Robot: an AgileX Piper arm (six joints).
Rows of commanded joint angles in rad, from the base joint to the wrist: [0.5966, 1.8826, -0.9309, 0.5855, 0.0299, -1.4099]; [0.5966, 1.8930, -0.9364, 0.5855, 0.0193, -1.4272]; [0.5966, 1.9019, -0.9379, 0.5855, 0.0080, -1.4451]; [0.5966, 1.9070, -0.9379, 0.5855, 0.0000, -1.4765]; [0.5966, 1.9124, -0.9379, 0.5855, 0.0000, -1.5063]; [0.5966, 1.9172, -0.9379, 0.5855, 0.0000, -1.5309]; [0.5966, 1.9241, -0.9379, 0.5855, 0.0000, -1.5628]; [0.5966, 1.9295, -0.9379, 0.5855, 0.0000, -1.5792]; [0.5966, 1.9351, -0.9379, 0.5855, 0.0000, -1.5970]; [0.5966, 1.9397, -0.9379, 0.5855, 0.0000, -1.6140]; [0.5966, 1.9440, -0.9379, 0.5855, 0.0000, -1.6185]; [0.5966, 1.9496, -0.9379, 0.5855, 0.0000, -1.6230]
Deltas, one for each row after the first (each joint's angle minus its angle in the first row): [0.0000, 0.0104, -0.0055, 0.0000, -0.0106, -0.0173]; [0.0000, 0.0193, -0.0070, 0.0000, -0.0219, -0.0352]; [0.0000, 0.0244, -0.0070, 0.0000, -0.0299, -0.0666]; [0.0000, 0.0298, -0.0070, 0.0000, -0.0299, -0.0964]; [0.0000, 0.0346, -0.0070, 0.0000, -0.0299, -0.1210]; [0.0000, 0.0415, -0.0070, 0.0000, -0.0299, -0.1529]; [0.0000, 0.0469, -0.0070, 0.0000, -0.0299, -0.1693]; [0.0000, 0.0525, -0.0070, 0.0000, -0.0299, -0.1871]; [0.0000, 0.0571, -0.0070, 0.0000, -0.0299, -0.2041]; [0.0000, 0.0614, -0.0070, 0.0000, -0.0299, -0.2086]; [0.0000, 0.0670, -0.0070, 0.0000, -0.0299, -0.2131]
